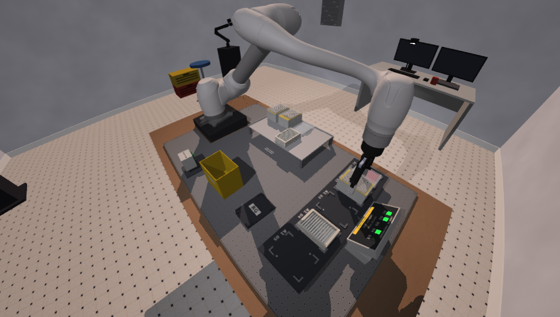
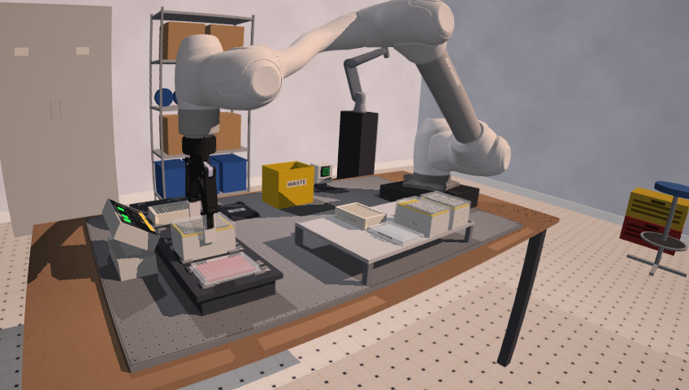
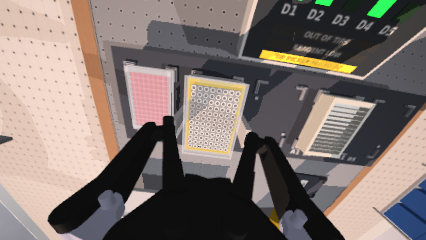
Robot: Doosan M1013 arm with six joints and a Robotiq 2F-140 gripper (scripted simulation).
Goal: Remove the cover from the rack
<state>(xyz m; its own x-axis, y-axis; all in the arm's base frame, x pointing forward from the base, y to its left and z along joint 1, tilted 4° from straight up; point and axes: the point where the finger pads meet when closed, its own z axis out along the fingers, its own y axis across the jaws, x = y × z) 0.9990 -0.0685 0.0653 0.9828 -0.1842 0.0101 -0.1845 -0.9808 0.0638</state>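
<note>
The tip rack is 2 cm below my hand and 1 cm behind it. Also, from my hand: reservoir (25 cm to the right, 5 cm below, 5 cm behind); then pink plate (12 cm to the left, 6 cm below, 2 cm ahead); then shelf (47 cm behind, 21 cm to the left, 6 cm below).
</note>
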